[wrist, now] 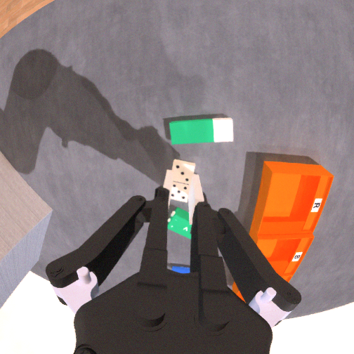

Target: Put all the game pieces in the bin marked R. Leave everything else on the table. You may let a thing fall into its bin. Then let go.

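Note:
A cream domino [181, 181] with black dots lies between the pale finger pads of my gripper [180, 182], near the middle of the wrist view. The gripper is shut on the domino, with one pad at each long side. The bin marked R [285, 197] is an orange compartment at the right, with its white label on the far right wall. Its visible inside shows bare orange surfaces.
A green and white eraser-like block [192, 131] lies above the domino. A green 9V battery [180, 223] lies below it, partly behind the fingers. A blue thing [180, 269] shows near the gripper body. Bin B [282, 250] adjoins bin R. A grey-brown block [22, 225] stands at the left edge.

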